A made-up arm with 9 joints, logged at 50 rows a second.
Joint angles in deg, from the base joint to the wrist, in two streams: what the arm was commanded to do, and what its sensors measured. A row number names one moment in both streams.
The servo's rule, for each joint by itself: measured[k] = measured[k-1] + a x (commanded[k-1-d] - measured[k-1]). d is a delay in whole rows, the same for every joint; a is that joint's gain. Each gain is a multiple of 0.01, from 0.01 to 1. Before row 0 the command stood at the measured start. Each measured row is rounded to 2 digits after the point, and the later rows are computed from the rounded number. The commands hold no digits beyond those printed.
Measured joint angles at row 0: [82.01, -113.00, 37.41, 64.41, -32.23, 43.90, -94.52, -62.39, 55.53]
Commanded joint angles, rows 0 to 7: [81.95, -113.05, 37.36, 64.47, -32.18, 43.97, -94.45, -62.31, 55.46]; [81.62, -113.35, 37.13, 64.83, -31.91, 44.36, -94.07, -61.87, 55.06]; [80.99, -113.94, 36.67, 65.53, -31.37, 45.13, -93.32, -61.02, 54.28]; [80.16, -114.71, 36.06, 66.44, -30.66, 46.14, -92.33, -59.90, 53.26]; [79.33, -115.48, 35.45, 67.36, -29.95, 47.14, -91.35, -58.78, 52.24]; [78.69, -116.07, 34.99, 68.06, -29.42, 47.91, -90.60, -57.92, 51.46]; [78.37, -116.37, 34.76, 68.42, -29.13, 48.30, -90.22, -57.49, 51.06]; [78.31, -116.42, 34.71, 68.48, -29.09, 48.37, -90.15, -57.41, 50.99]
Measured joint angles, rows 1 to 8: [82.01, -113.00, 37.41, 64.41, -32.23, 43.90, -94.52, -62.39, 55.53]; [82.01, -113.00, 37.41, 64.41, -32.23, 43.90, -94.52, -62.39, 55.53]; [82.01, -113.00, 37.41, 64.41, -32.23, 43.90, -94.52, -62.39, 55.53]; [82.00, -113.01, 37.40, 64.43, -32.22, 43.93, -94.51, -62.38, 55.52]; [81.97, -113.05, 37.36, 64.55, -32.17, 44.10, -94.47, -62.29, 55.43]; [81.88, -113.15, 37.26, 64.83, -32.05, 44.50, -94.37, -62.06, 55.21]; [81.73, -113.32, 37.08, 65.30, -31.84, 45.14, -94.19, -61.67, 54.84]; [81.51, -113.56, 36.84, 65.90, -31.56, 45.92, -93.93, -61.15, 54.35]
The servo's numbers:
d 3
a 0.09 0.11 0.15 0.29 0.15 0.39 0.09 0.18 0.19

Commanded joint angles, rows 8 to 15: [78.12, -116.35, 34.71, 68.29, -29.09, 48.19, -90.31, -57.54, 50.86]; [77.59, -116.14, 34.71, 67.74, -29.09, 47.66, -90.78, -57.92, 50.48]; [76.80, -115.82, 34.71, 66.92, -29.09, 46.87, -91.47, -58.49, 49.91]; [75.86, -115.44, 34.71, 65.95, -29.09, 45.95, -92.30, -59.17, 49.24]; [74.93, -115.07, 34.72, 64.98, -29.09, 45.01, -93.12, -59.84, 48.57]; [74.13, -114.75, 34.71, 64.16, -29.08, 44.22, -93.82, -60.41, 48.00]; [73.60, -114.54, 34.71, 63.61, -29.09, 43.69, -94.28, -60.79, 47.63]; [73.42, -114.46, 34.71, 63.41, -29.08, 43.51, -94.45, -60.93, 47.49]
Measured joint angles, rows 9 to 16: [81.26, -113.84, 36.56, 66.53, -31.24, 46.70, -93.63, -60.57, 53.80]; [81.00, -114.12, 36.29, 67.08, -30.92, 47.32, -93.32, -60.02, 53.28]; [80.76, -114.37, 36.05, 67.49, -30.65, 47.73, -93.03, -59.55, 52.84]; [80.52, -114.59, 35.85, 67.72, -30.42, 47.91, -92.79, -59.19, 52.46]; [80.26, -114.76, 35.68, 67.73, -30.22, 47.81, -92.61, -58.96, 52.08]; [79.95, -114.88, 35.53, 67.50, -30.05, 47.44, -92.51, -58.88, 51.67]; [79.58, -114.94, 35.41, 67.05, -29.91, 46.86, -92.49, -58.93, 51.21]; [79.16, -114.95, 35.31, 66.45, -29.79, 46.14, -92.55, -59.09, 50.71]
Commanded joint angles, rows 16 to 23: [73.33, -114.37, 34.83, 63.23, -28.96, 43.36, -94.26, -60.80, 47.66]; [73.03, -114.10, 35.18, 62.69, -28.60, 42.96, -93.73, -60.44, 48.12]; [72.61, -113.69, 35.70, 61.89, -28.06, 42.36, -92.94, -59.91, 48.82]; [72.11, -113.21, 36.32, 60.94, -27.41, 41.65, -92.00, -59.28, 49.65]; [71.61, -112.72, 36.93, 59.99, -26.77, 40.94, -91.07, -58.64, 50.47]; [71.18, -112.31, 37.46, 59.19, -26.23, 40.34, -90.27, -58.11, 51.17]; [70.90, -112.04, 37.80, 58.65, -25.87, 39.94, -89.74, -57.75, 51.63]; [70.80, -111.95, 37.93, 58.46, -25.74, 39.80, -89.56, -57.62, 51.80]
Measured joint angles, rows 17 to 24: [78.71, -114.93, 35.22, 65.79, -29.68, 45.39, -92.66, -59.33, 50.20]; [78.25, -114.89, 35.14, 65.16, -29.59, 44.73, -92.81, -59.59, 49.71]; [77.82, -114.84, 35.08, 64.65, -29.51, 44.25, -92.96, -59.83, 49.29]; [77.42, -114.79, 35.04, 64.24, -29.43, 43.90, -93.08, -60.00, 48.98]; [77.02, -114.71, 35.06, 63.79, -29.31, 43.53, -93.14, -60.08, 48.82]; [76.62, -114.60, 35.16, 63.24, -29.12, 43.07, -93.12, -60.05, 48.82]; [76.21, -114.45, 35.33, 62.57, -28.86, 42.52, -93.02, -59.91, 48.98]; [75.80, -114.26, 35.57, 61.82, -28.55, 41.90, -92.84, -59.68, 49.26]
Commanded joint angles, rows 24 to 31: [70.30, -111.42, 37.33, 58.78, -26.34, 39.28, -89.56, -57.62, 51.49]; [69.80, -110.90, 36.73, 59.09, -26.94, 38.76, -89.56, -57.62, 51.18]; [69.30, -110.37, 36.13, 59.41, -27.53, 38.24, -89.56, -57.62, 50.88]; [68.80, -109.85, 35.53, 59.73, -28.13, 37.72, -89.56, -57.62, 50.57]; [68.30, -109.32, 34.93, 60.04, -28.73, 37.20, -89.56, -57.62, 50.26]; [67.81, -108.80, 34.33, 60.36, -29.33, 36.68, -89.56, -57.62, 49.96]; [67.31, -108.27, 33.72, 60.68, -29.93, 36.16, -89.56, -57.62, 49.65]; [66.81, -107.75, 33.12, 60.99, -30.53, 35.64, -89.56, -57.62, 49.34]
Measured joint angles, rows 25 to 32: [75.38, -114.05, 35.85, 61.06, -28.20, 41.29, -92.61, -59.40, 49.62]; [74.98, -113.83, 36.14, 60.36, -27.85, 40.76, -92.35, -59.10, 50.00]; [74.60, -113.62, 36.41, 59.81, -27.53, 40.39, -92.10, -58.83, 50.34]; [74.21, -113.38, 36.55, 59.51, -27.35, 39.96, -91.87, -58.61, 50.56]; [73.81, -113.11, 36.58, 59.39, -27.29, 39.49, -91.66, -58.43, 50.68]; [73.40, -112.81, 36.51, 59.40, -27.33, 39.00, -91.47, -58.28, 50.72]; [72.99, -112.48, 36.36, 59.50, -27.45, 38.50, -91.30, -58.16, 50.69]; [72.57, -112.13, 36.15, 59.66, -27.64, 37.99, -91.14, -58.06, 50.61]
